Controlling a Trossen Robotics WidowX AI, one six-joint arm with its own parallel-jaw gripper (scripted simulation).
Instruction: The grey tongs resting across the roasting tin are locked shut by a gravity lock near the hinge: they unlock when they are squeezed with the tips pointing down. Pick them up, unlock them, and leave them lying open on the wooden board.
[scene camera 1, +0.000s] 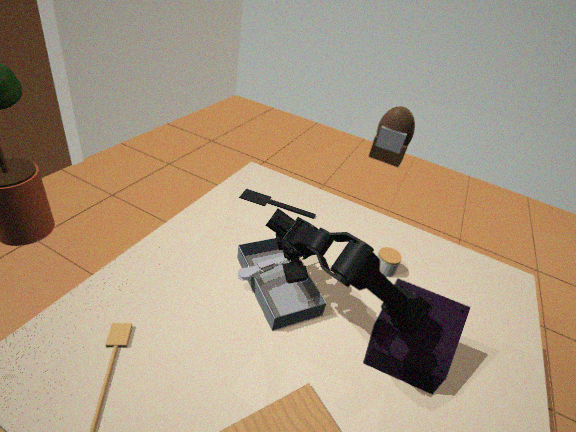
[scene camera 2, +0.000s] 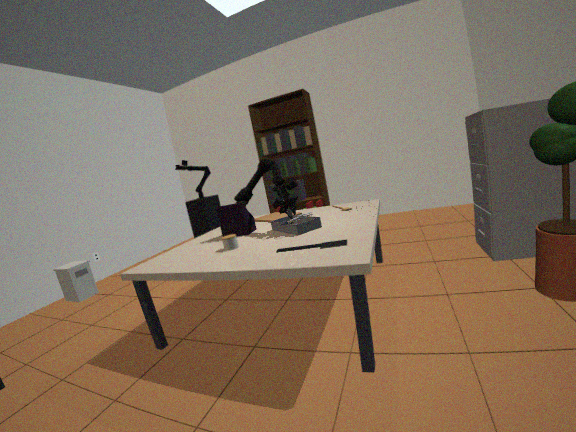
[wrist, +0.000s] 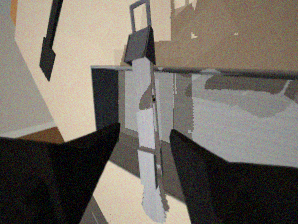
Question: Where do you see my gripper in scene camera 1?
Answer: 282, 258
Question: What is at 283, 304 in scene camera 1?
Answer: A grey roasting tin.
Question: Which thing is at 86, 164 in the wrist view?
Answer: My gripper.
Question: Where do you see a grey roasting tin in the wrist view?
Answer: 237, 114
